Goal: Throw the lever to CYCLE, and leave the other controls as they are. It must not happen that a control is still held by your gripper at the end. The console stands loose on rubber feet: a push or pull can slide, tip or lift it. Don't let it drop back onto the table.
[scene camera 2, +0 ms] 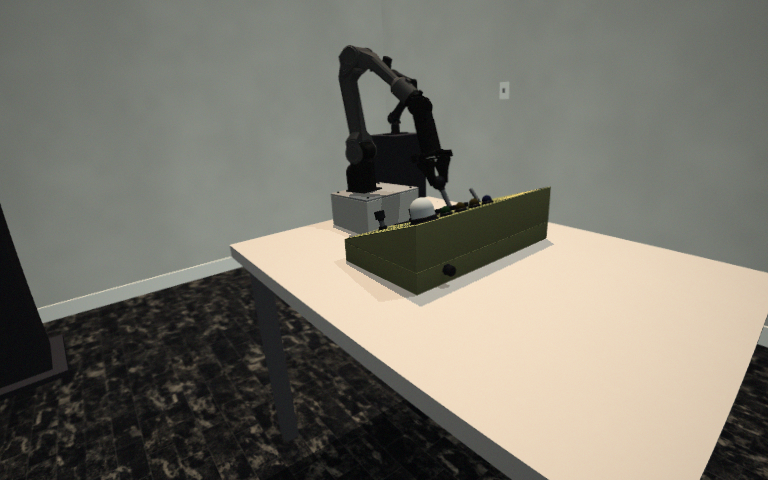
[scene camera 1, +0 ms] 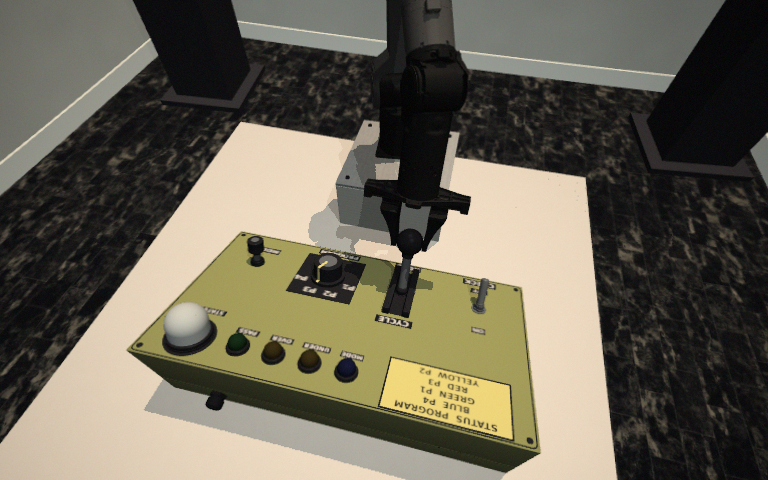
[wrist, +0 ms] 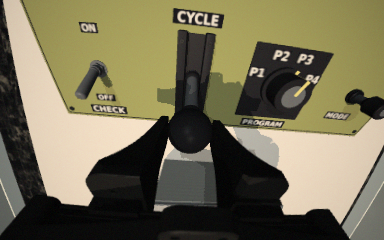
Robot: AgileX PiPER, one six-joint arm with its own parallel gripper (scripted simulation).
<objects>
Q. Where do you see an olive console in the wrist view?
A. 264, 67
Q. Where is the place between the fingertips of the gripper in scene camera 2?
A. At 439, 184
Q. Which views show the gripper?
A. Scene camera 2, scene camera 1 and the wrist view: all of them.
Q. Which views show the olive console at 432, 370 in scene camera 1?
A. Scene camera 2, scene camera 1 and the wrist view: all of them.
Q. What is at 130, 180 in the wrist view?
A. The gripper.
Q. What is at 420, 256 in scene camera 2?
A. An olive console.
</objects>
